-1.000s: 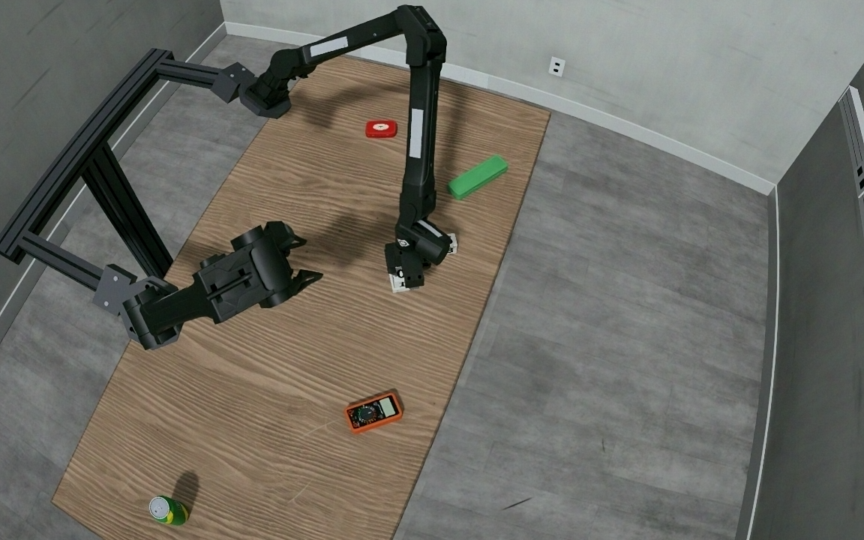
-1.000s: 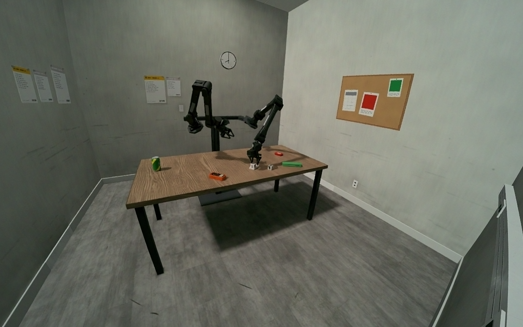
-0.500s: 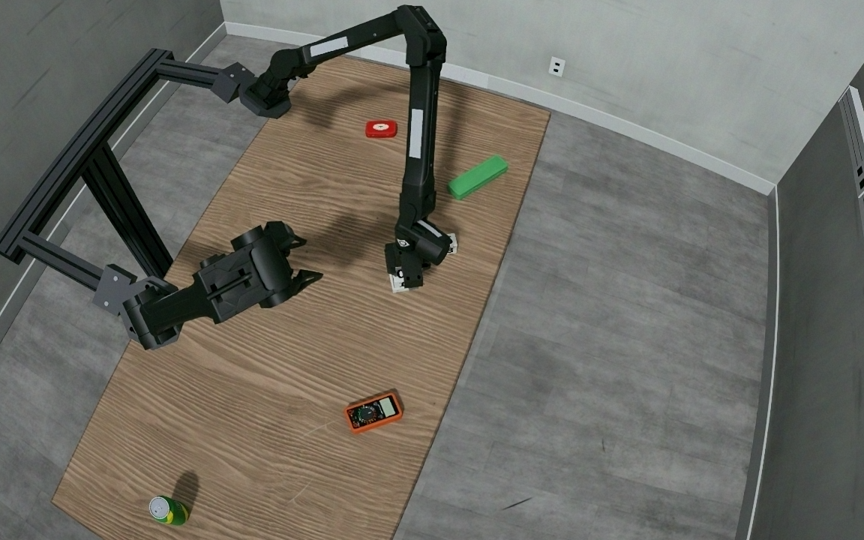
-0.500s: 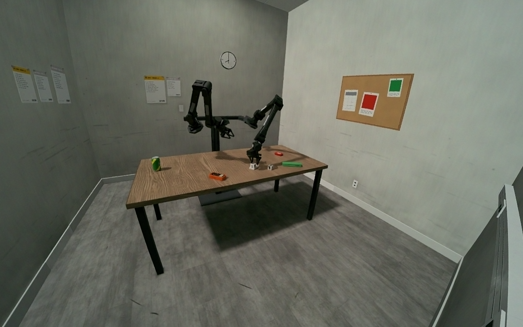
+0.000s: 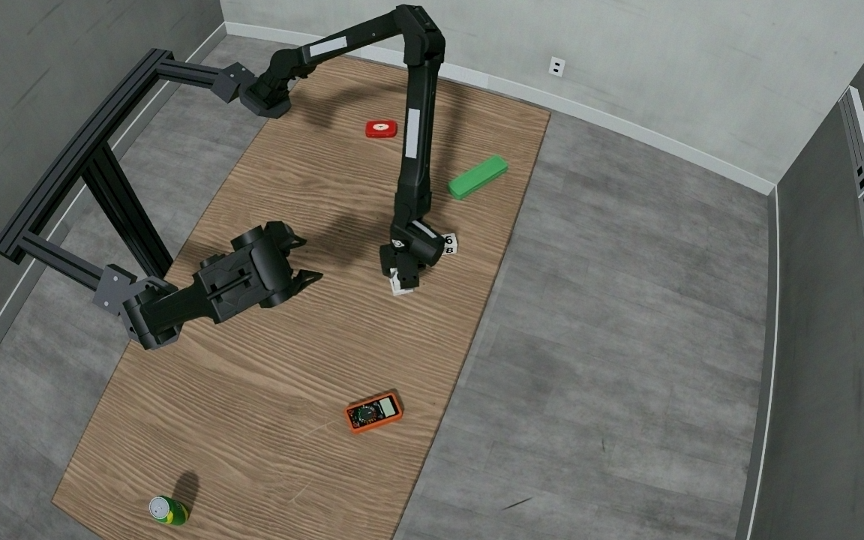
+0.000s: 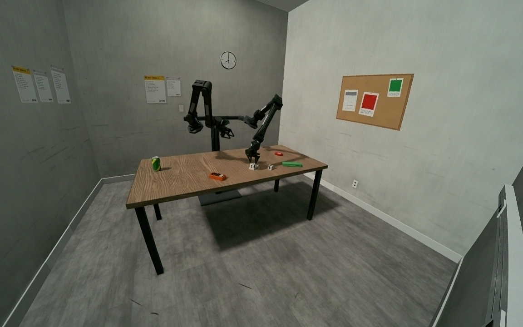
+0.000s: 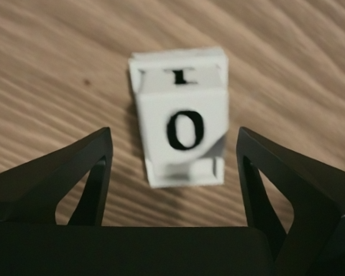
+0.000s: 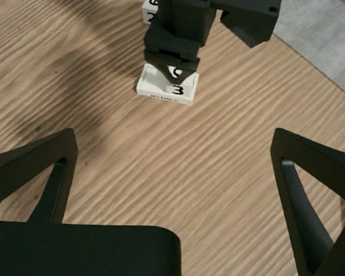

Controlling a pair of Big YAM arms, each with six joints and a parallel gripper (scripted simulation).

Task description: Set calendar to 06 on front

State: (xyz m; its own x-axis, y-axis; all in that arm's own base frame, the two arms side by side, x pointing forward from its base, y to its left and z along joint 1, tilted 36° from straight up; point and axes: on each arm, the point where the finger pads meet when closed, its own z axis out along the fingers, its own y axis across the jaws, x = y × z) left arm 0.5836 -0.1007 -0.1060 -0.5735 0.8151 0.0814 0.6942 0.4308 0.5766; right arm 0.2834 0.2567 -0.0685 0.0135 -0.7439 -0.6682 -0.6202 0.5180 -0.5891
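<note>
My left hand is 5 cm above the white tray, 2 cm to the right of it and 1 cm past it. The rest, counted from my left hand: orange multimeter 36 cm to the right, 5 cm below, 2 cm ahead; red case 50 cm to the left, 21 cm behind, 5 cm below.
</note>
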